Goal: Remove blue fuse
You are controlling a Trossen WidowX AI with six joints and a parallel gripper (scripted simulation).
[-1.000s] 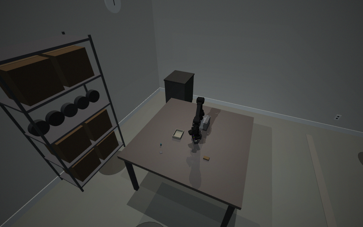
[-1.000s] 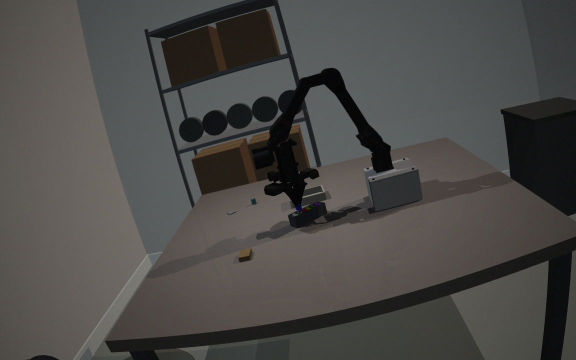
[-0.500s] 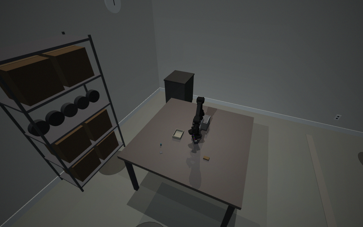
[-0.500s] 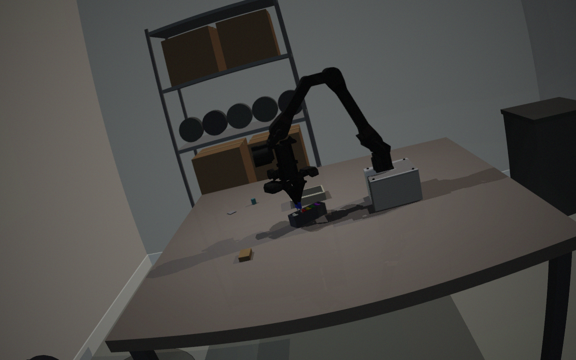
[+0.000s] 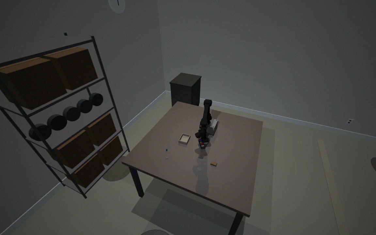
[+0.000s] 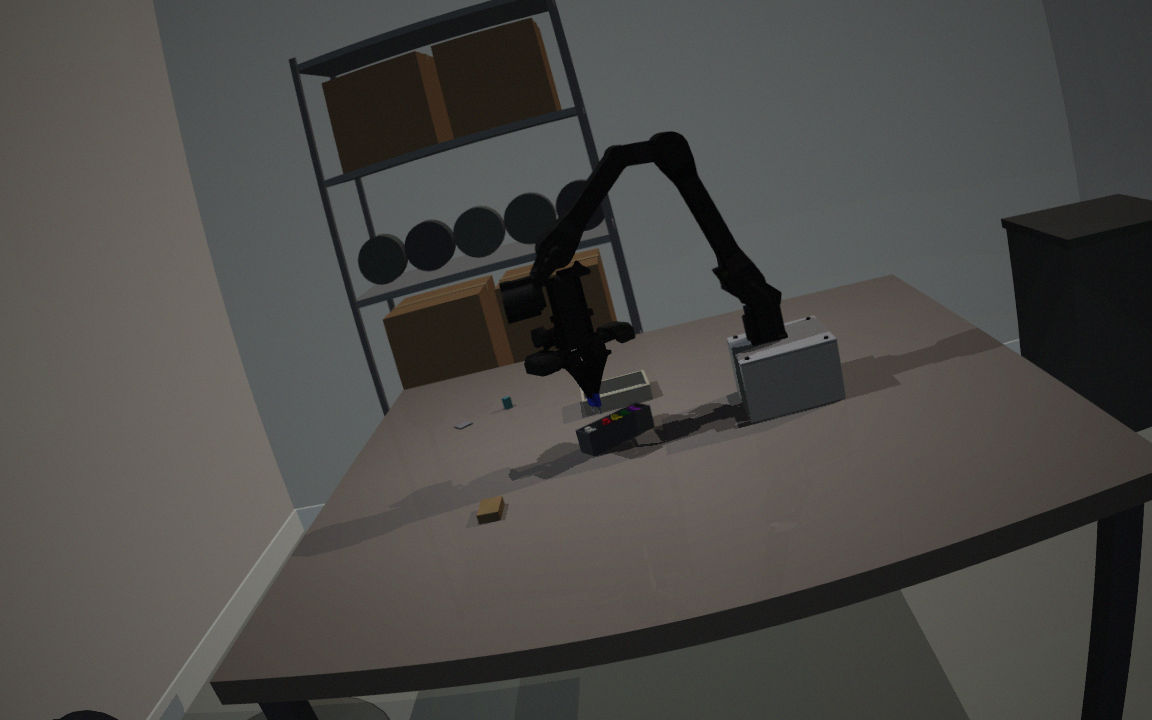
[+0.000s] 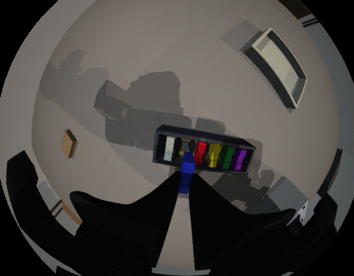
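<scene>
Now: gripper tip 230 mm to the left of the tray, 90 mm above it and 10 mm past it. From my gripper tip the other things lie so: blue fuse (10 mm below); then yellow fuse (60 mm below, 30 mm behind, 20 mm to the right); then green fuse (60 mm below, 40 mm behind, 30 mm to the right).
</scene>
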